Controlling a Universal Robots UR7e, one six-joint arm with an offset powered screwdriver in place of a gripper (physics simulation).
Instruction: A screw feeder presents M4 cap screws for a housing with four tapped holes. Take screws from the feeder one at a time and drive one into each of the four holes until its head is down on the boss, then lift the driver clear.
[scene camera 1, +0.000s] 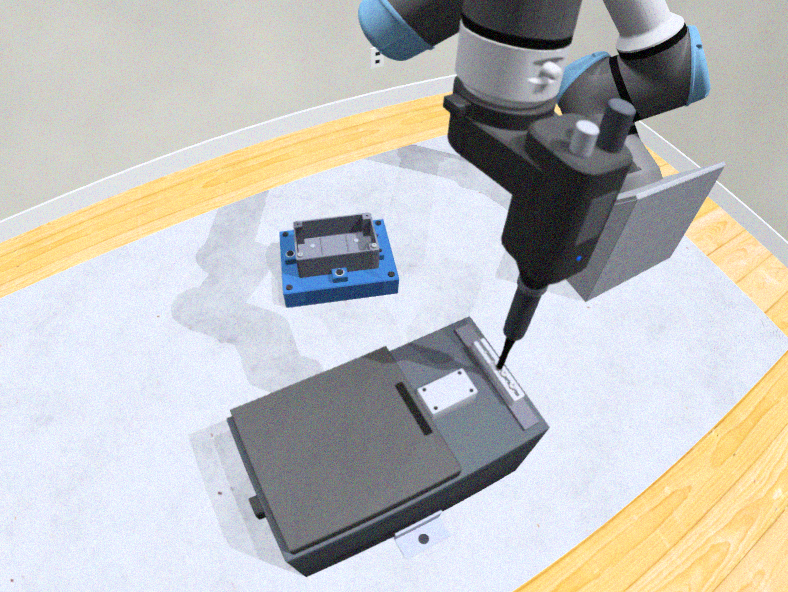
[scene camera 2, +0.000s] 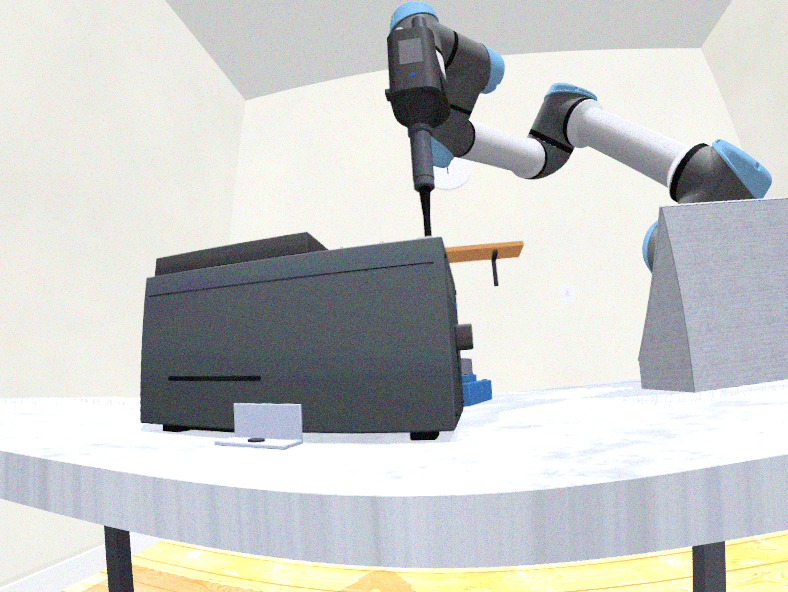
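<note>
The dark screw feeder (scene camera 1: 343, 452) (scene camera 2: 293, 344) has a pale rail (scene camera 1: 513, 386) at its end with small screws in its slot. My screwdriver, the gripper (scene camera 1: 500, 367) (scene camera 2: 427, 235), points down with its bit tip at this rail. Whether a screw is on the bit is too small to tell. The grey open housing (scene camera 1: 337, 263) sits in a blue fixture (scene camera 1: 343, 294). Small light round heads show on its two near corner bosses, and the two far bosses look like dark holes. In scene camera 2 the housing is mostly hidden behind the feeder.
A white plate with corner holes (scene camera 1: 447, 390) lies on the feeder top. A small metal bracket (scene camera 1: 422, 539) (scene camera 2: 267, 421) stands at the feeder's side. A large grey slanted block (scene camera 1: 656, 229) (scene camera 2: 726, 293) stands near the arm's base. An orange bar (scene camera 2: 484, 251) sticks out behind the feeder.
</note>
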